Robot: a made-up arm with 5 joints. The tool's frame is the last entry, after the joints.
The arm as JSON. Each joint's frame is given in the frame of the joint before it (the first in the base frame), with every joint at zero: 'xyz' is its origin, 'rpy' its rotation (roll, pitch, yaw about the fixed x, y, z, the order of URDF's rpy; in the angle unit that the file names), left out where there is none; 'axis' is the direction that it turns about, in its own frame. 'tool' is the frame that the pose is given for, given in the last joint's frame.
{
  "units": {
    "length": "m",
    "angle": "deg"
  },
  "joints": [
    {
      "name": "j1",
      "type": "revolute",
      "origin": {
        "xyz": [
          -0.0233,
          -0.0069,
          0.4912
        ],
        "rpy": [
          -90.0,
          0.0,
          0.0
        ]
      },
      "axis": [
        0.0,
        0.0,
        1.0
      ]
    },
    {
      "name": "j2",
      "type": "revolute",
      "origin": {
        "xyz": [
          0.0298,
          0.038,
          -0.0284
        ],
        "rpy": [
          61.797,
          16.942,
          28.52
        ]
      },
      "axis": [
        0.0,
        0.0,
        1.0
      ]
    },
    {
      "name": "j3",
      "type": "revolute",
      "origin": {
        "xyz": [
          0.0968,
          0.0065,
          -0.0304
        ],
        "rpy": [
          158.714,
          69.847,
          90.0
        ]
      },
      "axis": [
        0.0,
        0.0,
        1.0
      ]
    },
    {
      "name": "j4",
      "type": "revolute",
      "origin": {
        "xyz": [
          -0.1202,
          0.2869,
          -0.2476
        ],
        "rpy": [
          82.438,
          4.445,
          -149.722
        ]
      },
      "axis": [
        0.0,
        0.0,
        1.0
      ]
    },
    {
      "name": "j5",
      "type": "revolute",
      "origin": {
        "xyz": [
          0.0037,
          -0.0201,
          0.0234
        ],
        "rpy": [
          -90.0,
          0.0,
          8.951
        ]
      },
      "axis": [
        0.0,
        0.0,
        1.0
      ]
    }
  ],
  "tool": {
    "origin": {
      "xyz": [
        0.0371,
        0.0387,
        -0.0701
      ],
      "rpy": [
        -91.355,
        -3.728,
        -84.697
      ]
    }
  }
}
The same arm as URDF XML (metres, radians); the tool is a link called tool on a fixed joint. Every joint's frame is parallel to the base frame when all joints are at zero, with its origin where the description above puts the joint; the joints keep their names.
<robot name="arm">
  <joint name="j1" type="continuous">
    <parent link="base_link"/>
    <child link="link1"/>
    <origin xyz="-0.0233 -0.0069 0.4912"/>
    <axis xyz="0 1 0"/>
  </joint>
  <joint name="j2" type="continuous">
    <parent link="link1"/>
    <child link="link2"/>
    <origin xyz="0.0298 -0.0284 -0.0380"/>
    <axis xyz="0.541785 0.452087 0.70858"/>
  </joint>
  <joint name="j3" type="continuous">
    <parent link="link2"/>
    <child link="link3"/>
    <origin xyz="0.0649 -0.0365 -0.0692"/>
    <axis xyz="0.131206 -0.988344 0.077203"/>
  </joint>
  <joint name="j4" type="continuous">
    <parent link="link3"/>
    <child link="link4"/>
    <origin xyz="0.2728 0.2816 -0.0661"/>
    <axis xyz="1 0 0"/>
  </joint>
  <joint name="j5" type="continuous">
    <parent link="link4"/>
    <child link="link5"/>
    <origin xyz="0.0234 0.0204 0.0005"/>
    <axis xyz="0 -1 0"/>
  </joint>
  <joint name="tool_fixed" type="fixed">
    <parent link="link5"/>
    <child link="tool"/>
    <origin xyz="-0.0387 0.0701 0.0371" rpy="-0.0176 -0.0924 -0.0653"/>
  </joint>
  <link name="base_link"/>
  <link name="link1"/>
  <link name="link2"/>
  <link name="link3"/>
  <link name="link4"/>
  <link name="link5"/>
  <link name="tool"/>
</robot>

